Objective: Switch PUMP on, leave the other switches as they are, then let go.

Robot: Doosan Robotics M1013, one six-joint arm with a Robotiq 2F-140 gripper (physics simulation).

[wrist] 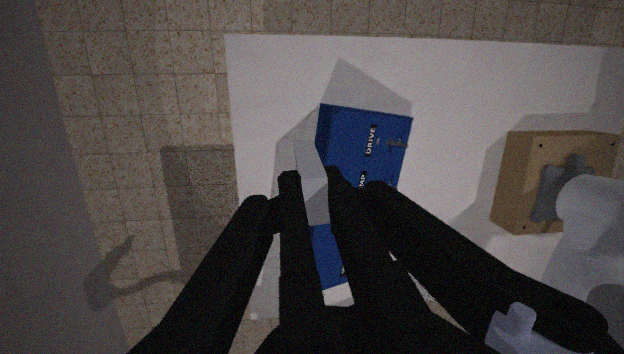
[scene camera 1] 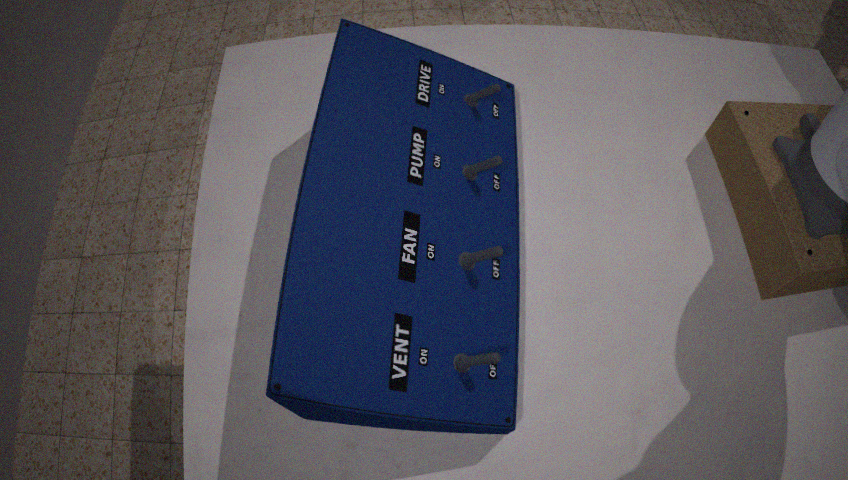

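Pixels of known places: gripper, fingertip midpoint: (wrist: 304, 158); arm's base, link origin: (wrist: 560, 193) (scene camera 1: 830, 187).
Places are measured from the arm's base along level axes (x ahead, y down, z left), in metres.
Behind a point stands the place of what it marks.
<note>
The blue switch panel (scene camera 1: 345, 178) {x 0.736, y -0.052, z 0.030 m} (wrist: 345, 132) {x 0.721, y -0.053, z -0.167 m} carries four grey toggle levers in a row. The PUMP lever (scene camera 1: 483, 167) {x 0.577, y -0.006, z -0.012 m} leans toward its OFF label. The DRIVE lever (scene camera 1: 483, 95) {x 0.566, y -0.004, z -0.131 m} (wrist: 397, 143) {x 0.569, y -0.006, z -0.138 m}, the FAN lever (scene camera 1: 480, 258) {x 0.589, y -0.005, z 0.107 m} and the VENT lever (scene camera 1: 477, 361) {x 0.599, y -0.008, z 0.225 m} also lean toward OFF. My gripper (wrist: 304, 158) {x 0.856, y -0.453, z -0.199 m} is shut with nothing held. It does not show in the scene view. In the wrist view its dark fingers cover much of the panel, including the FAN and VENT levers and most of the PUMP switch area; its height above the panel is hard to tell.
The panel stands on a white table top (scene camera 1: 595, 178) {x 0.386, y 0.108, z -0.069 m} (wrist: 450, 75) {x 0.382, y 0.108, z -0.323 m}. A wooden block (scene camera 1: 740, 208) {x 0.136, y 0.088, z -0.008 m} (wrist: 517, 180) {x 0.137, y 0.033, z -0.031 m} with a grey arm base on it stands to the right. Tiled floor (scene camera 1: 107, 237) (wrist: 140, 100) shows beyond the table's left edge. Shadows lie across the table.
</note>
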